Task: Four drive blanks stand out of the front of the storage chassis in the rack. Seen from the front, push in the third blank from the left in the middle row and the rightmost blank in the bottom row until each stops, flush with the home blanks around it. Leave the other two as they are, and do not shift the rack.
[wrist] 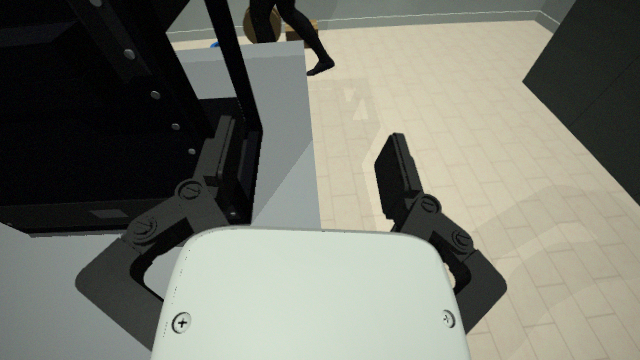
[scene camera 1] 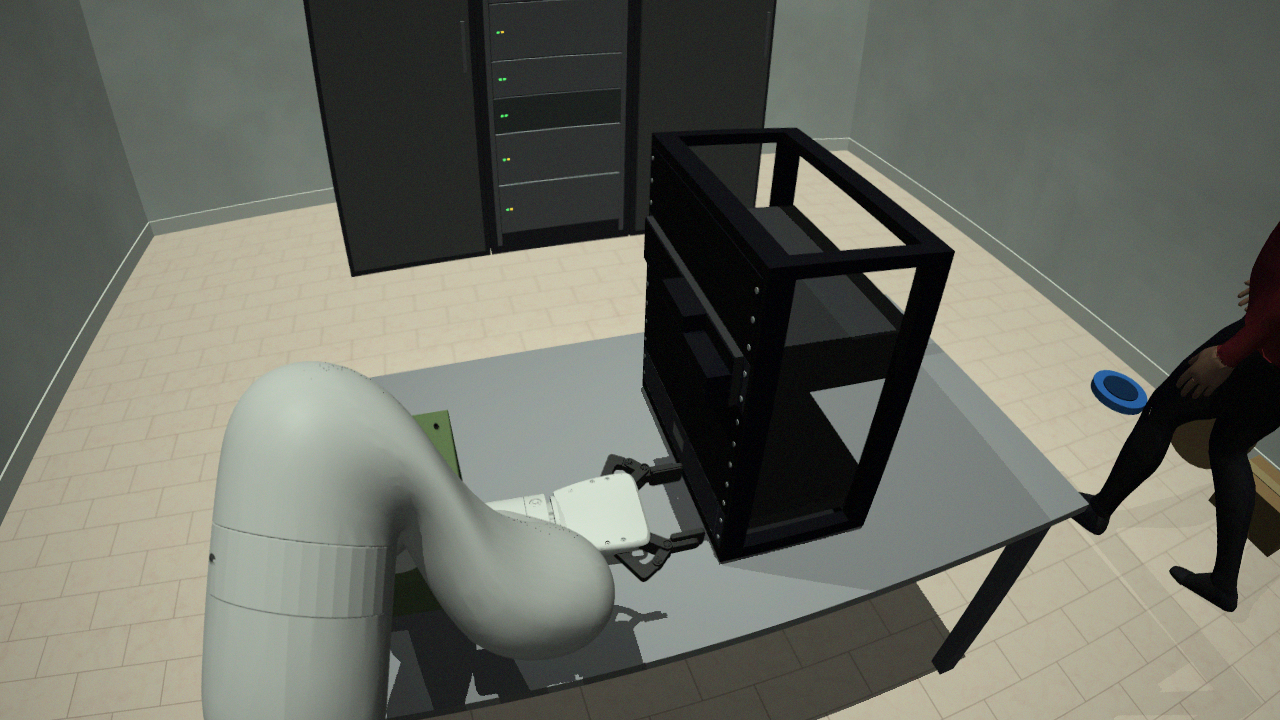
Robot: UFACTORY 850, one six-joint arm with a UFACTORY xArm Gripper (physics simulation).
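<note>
The black rack [scene camera 1: 861, 260] [wrist: 235, 65] stands upright on the table. Its front is very dark, and the rows of blanks cannot be told apart. Two faint dark blocks, an upper one [scene camera 1: 682, 296] and a lower one [scene camera 1: 707, 351], show on the front in the scene view; I cannot tell which blanks they are. My gripper [scene camera 1: 687, 505] [wrist: 313, 141] is open and empty, low at the front of the rack near its right corner. In the wrist view the left finger overlaps the rack's right front post, and the right finger is out beyond the table edge. Contact cannot be told.
The grey table [scene camera 1: 537, 385] [wrist: 285, 190] carries the rack and a green base plate [scene camera 1: 438, 438] under the arm. Dark cabinets [scene camera 1: 402, 134] [wrist: 595, 85] stand on the floor. A person in dark trousers [scene camera 1: 1235, 474] [wrist: 305, 30] stands beyond the table, near a blue ring [scene camera 1: 1102, 404].
</note>
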